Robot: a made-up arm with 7 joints. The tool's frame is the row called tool.
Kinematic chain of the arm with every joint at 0, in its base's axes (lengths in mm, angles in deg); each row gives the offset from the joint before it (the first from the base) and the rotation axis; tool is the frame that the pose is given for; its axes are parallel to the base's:
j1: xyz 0 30 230 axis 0.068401 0.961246 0.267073
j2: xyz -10 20 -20 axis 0.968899 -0.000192 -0.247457
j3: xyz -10 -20 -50 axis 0.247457 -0.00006 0.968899
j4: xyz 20 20 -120 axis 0.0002 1 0.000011
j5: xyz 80 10 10 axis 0.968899 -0.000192 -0.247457
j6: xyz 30 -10 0 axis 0.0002 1 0.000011
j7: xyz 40 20 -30 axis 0.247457 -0.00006 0.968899
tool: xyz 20 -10 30
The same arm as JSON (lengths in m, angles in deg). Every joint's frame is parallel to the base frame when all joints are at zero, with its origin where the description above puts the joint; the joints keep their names.
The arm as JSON. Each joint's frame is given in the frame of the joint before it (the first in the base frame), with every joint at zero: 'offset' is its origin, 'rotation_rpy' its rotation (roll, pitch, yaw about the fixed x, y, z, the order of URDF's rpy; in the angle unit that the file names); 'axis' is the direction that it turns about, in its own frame. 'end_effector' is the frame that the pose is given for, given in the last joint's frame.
{"length_unit": "m", "angle_unit": "deg", "chain": [
  {"id": "j1", "offset": [0.0, 0.03, 0.23], "rotation_rpy": [0.0, 0.0, 0.0], "axis": [0.068403, 0.961235, 0.26711]},
  {"id": "j2", "offset": [-0.01, 0.02, -0.02], "rotation_rpy": [0.0, 0.0, 0.0], "axis": [0.968889, -0.0002, -0.247497]},
  {"id": "j3", "offset": [-0.01, -0.02, -0.05], "rotation_rpy": [0.0, 0.0, 0.0], "axis": [0.247497, -0.0001, 0.968889]},
  {"id": "j4", "offset": [0.02, 0.02, -0.12], "rotation_rpy": [0.0, 0.0, 0.0], "axis": [0.0002, 1.0, 0.0]},
  {"id": "j5", "offset": [0.08, 0.01, 0.01], "rotation_rpy": [0.0, 0.0, 0.0], "axis": [0.968889, -0.0002, -0.247497]},
  {"id": "j6", "offset": [0.03, -0.01, 0.0], "rotation_rpy": [0.0, 0.0, 0.0], "axis": [0.0002, 1.0, 0.0]},
  {"id": "j7", "offset": [0.04, 0.02, -0.03], "rotation_rpy": [0.0, 0.0, 0.0], "axis": [0.247497, -0.0001, 0.968889]}
], "end_effector": {"offset": [0.02, -0.01, 0.03], "rotation_rpy": [0.0, 0.0, 0.0]}}

